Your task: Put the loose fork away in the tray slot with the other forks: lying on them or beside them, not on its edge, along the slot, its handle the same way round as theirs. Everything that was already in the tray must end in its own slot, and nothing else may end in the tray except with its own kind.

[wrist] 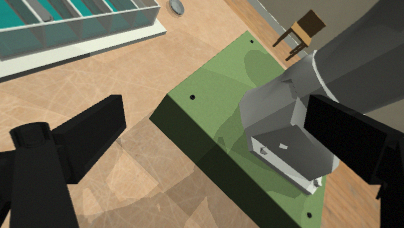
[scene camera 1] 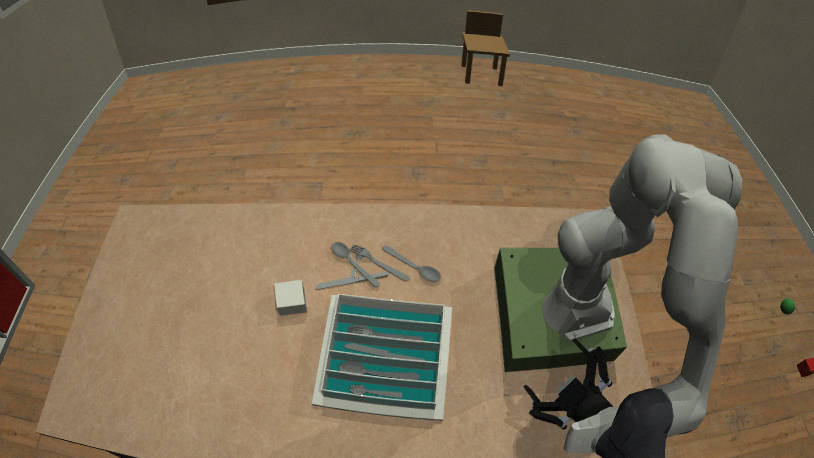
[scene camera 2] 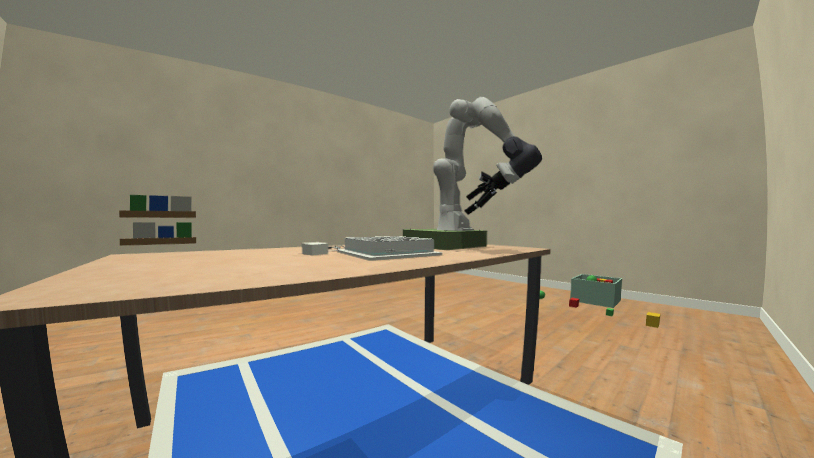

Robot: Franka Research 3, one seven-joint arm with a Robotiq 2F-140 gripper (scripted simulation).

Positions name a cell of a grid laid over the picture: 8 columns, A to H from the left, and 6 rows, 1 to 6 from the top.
Labels:
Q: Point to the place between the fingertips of the gripper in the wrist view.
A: E3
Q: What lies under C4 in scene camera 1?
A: A small white box.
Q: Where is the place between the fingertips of the gripper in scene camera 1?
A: F5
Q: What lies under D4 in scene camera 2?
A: A cutlery tray.

